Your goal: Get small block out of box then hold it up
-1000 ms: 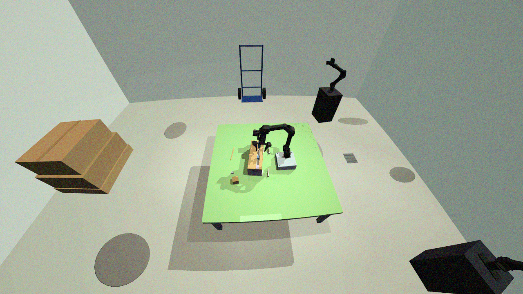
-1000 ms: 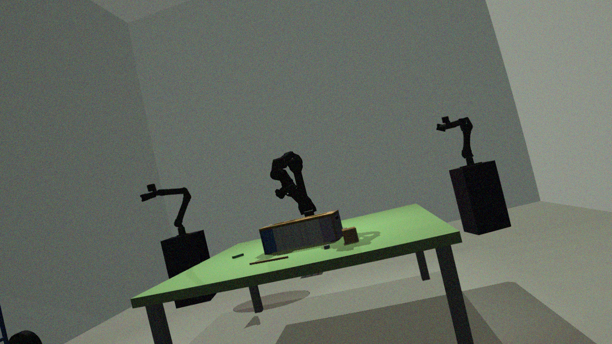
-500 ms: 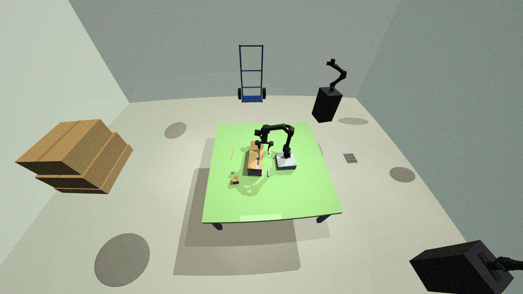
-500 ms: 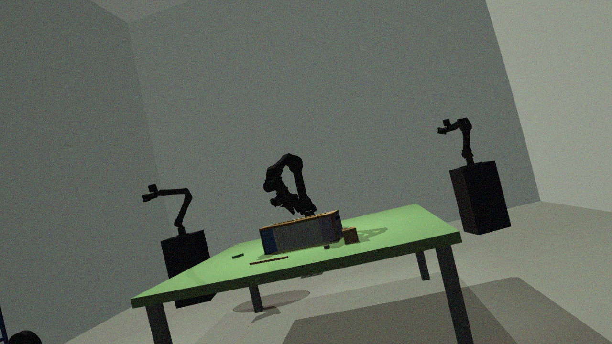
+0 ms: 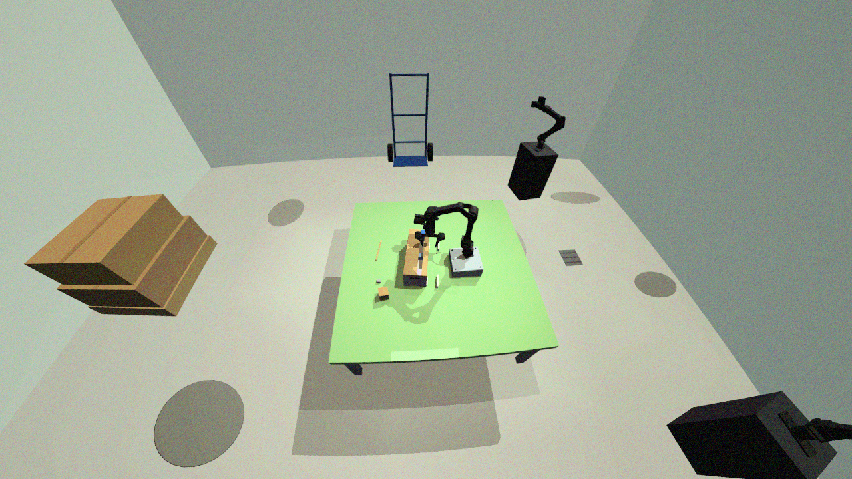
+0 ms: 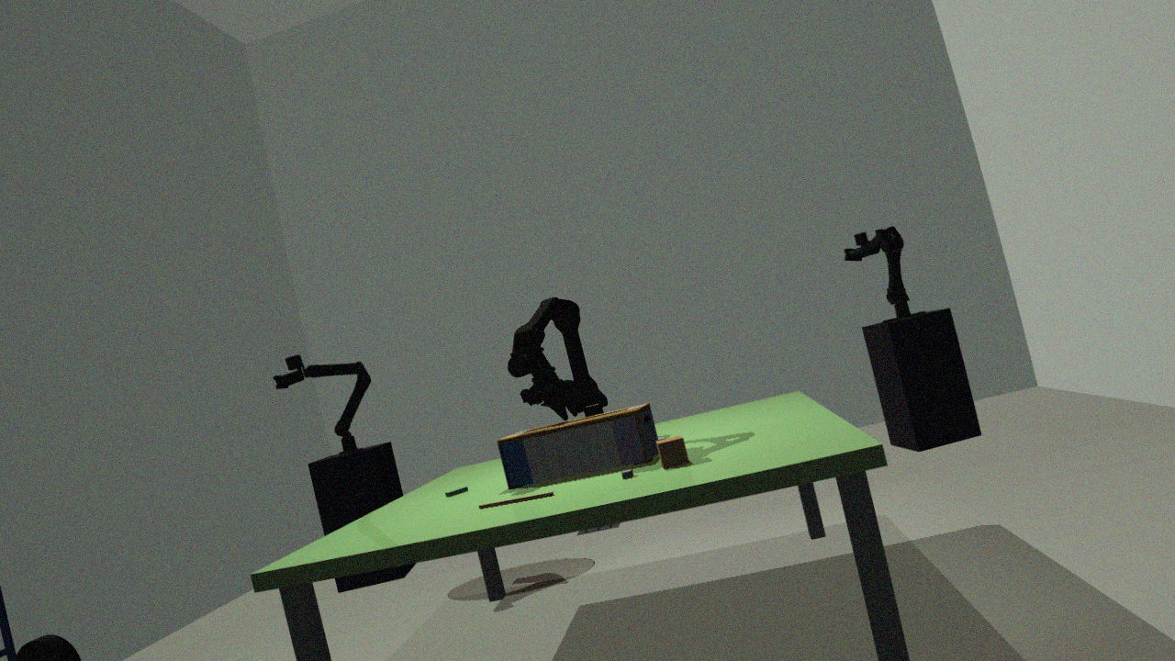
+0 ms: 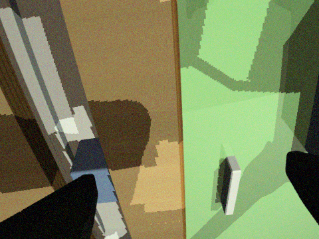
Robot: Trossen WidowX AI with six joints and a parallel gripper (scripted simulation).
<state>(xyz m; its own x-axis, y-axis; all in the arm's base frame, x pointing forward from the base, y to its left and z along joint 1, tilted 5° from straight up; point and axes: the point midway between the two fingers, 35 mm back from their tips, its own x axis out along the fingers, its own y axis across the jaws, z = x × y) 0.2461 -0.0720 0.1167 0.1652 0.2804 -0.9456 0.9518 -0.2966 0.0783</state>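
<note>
My gripper tip is 40 mm short of the tan-topped box, 20 mm to the right of it and 70 mm above it. Round my gripper tip: green piece: 70 mm behind, 360 mm to the right, 130 mm below; then thin stick: 320 mm ahead, 160 mm to the right, 130 mm below; then blue block: 60 mm ahead, 30 mm to the left, 50 mm below.
</note>
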